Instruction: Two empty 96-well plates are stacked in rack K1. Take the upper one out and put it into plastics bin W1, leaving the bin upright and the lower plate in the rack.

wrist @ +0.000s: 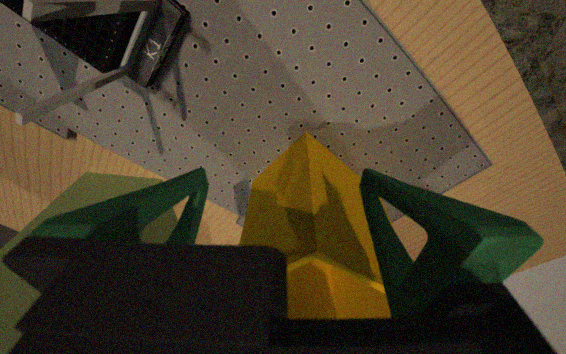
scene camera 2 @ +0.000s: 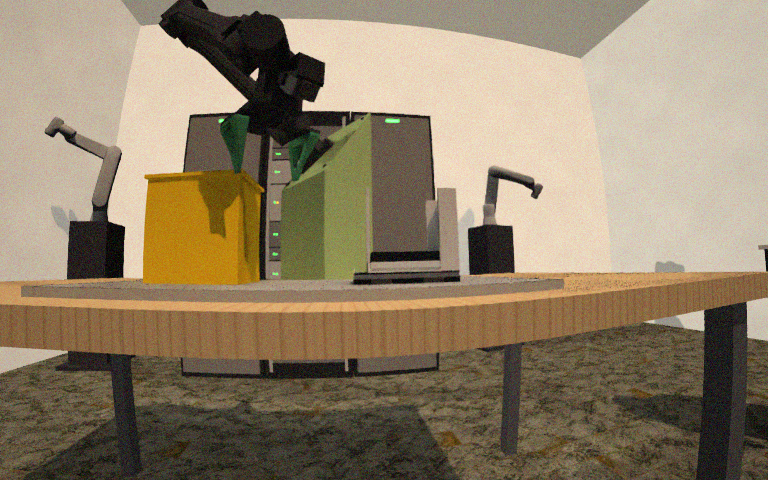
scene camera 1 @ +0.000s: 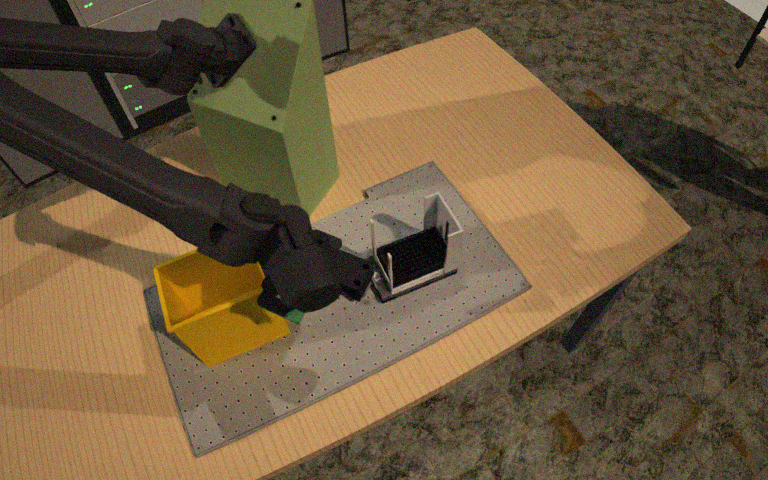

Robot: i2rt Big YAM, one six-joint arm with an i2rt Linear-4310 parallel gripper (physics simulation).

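Frame: origin at the arm's base, x back, y right, z up, level; centimetres.
Where they show: gripper, fingertip midpoint: (wrist: 283, 177) (scene camera 2: 267, 177); arm's base, origin of the base link: (scene camera 2: 316, 156) (scene camera 1: 227, 50).
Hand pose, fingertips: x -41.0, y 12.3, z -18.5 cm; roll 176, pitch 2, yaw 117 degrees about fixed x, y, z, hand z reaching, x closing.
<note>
Things, the pixels of their top centre, and the offset from my fingertips. Level surfaces: height alone.
- Rack K1, middle of its top: (scene camera 2: 401, 194) (scene camera 1: 410, 226) dx +0.3, dy -21.3, dz -1.6 cm
- black plate, middle of its top: (scene camera 2: 409, 252) (scene camera 1: 415, 253) dx +0.0, dy -22.3, dz -11.2 cm
- yellow bin W1, middle of its top: (wrist: 331, 308) (scene camera 1: 209, 277) (scene camera 2: 208, 182) dx +11.4, dy +11.4, dz +2.1 cm
- board, its level: dz -16.0 cm
- wooden table, its level: dz -17.2 cm
Rack K1 (scene camera 1: 416, 286) (scene camera 2: 448, 226) (wrist: 156, 50) stands upright on the perforated board, with light upright posts. A black plate (scene camera 1: 412, 255) (scene camera 2: 404, 255) (wrist: 97, 40) lies low in it, with a light band under it; how many plates are stacked I cannot tell. The yellow bin W1 (scene camera 1: 232, 339) (scene camera 2: 189, 232) (wrist: 275, 195) stands upright; part of its inside is hidden by the arm in scene camera 1. My gripper (scene camera 2: 266, 175) (wrist: 283, 177) is open and empty, its green fingers wide apart beside and above the bin's rack-side end, away from the rack.
A tall green block (scene camera 1: 260, 152) (scene camera 2: 322, 226) (wrist: 95, 195) stands behind the board (scene camera 1: 339, 350) (scene camera 2: 294, 289) (wrist: 350, 55), between bin and rack in scene camera 2. A second dark arm (scene camera 1: 198, 53) reaches over its top. The wooden table (scene camera 1: 566, 186) extends beyond the rack.
</note>
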